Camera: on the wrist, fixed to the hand. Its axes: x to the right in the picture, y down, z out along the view.
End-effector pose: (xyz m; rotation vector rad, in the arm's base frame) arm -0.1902 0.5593 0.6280 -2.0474 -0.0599 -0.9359
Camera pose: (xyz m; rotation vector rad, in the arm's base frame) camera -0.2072 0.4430 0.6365 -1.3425 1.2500 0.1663
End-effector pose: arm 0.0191 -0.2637 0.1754 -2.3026 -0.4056 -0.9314
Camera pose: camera 0.0166 -0.3716 0.2226 -1.7222 1.1857 0.0179
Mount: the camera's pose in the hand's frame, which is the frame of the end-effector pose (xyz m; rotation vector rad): 0.0262 0.0611 -0.0973 0.1024 -0.0662 1.5954
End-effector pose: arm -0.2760 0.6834 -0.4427 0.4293 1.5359 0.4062
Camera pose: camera -0.3724 0.7506 -0.4333 1.7027 0.8472 1.4864
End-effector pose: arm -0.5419 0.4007 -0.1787 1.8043 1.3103 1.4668
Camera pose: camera -0.6096 0.3774 -0.0851 -2.2661 0.3293 -1.3671
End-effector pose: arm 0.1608 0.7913 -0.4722 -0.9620 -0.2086 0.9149
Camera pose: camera 0.1933 0.7659 -0.5826 -0.8969 0.6709 2.3643
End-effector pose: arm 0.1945 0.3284 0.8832 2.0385 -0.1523 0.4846
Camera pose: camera 0.1731 0.3843 0.9847 1.6269 -1.8588 1.3493
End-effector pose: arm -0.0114 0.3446 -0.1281 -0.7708 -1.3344 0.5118
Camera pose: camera 0.0945 0.3842 -0.1614 -1.6558 -0.4718 1.8167
